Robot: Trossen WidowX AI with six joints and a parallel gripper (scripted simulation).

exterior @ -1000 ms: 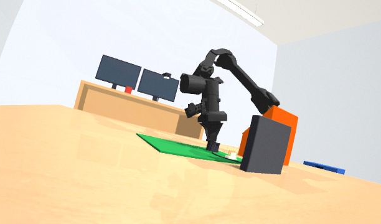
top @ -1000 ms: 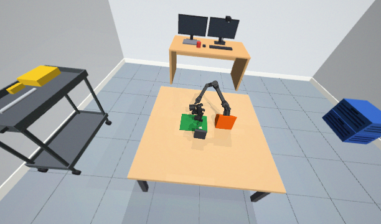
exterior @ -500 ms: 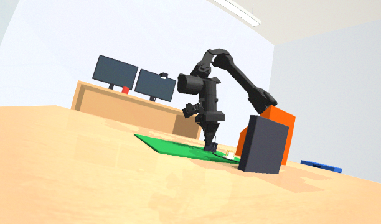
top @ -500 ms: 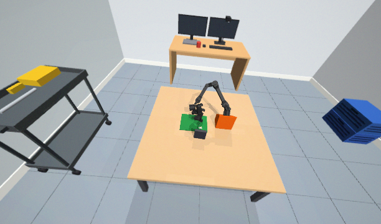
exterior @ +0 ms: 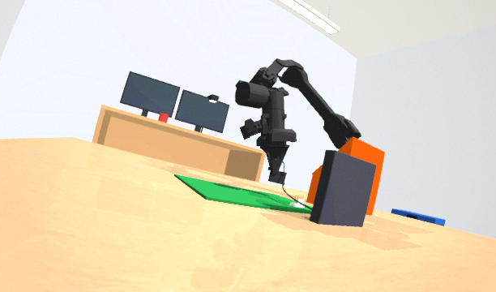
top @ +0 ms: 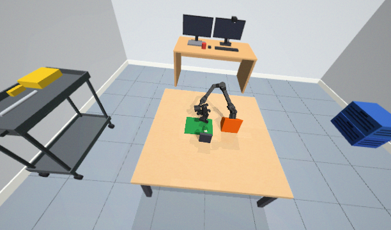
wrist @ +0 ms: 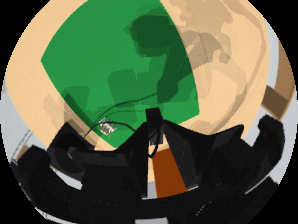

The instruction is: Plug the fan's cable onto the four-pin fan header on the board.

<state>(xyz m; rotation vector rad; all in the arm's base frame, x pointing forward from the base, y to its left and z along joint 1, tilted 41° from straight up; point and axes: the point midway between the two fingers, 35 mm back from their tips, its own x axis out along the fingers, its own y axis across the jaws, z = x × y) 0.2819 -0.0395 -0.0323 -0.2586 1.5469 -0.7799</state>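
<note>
My gripper tip is 6 cm short of the green board, 4 cm to the right of it and 7 cm above it. The rest, counted from my gripper tip: black fan: 2 cm behind, 22 cm to the left; black plug: 1 cm behind; white four-pin header: 2 cm behind, 10 cm to the left, 6 cm below.
</note>
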